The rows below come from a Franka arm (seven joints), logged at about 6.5 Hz.
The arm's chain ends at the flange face. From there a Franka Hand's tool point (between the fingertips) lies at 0.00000 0.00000 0.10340 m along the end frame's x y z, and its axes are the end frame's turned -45 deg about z.
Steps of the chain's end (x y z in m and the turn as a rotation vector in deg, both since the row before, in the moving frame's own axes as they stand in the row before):
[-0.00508 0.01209 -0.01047 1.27 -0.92 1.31]
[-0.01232 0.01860 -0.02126 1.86 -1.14 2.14]
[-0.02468 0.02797 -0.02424 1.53 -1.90 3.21]
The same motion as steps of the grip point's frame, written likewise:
[-0.01166 0.00217 -0.01051 1.55 0.25 1.31]
[-0.02087 0.00063 -0.02133 2.12 0.51 2.14]
[-0.03758 -0.00206 -0.02433 2.43 -0.26 3.21]

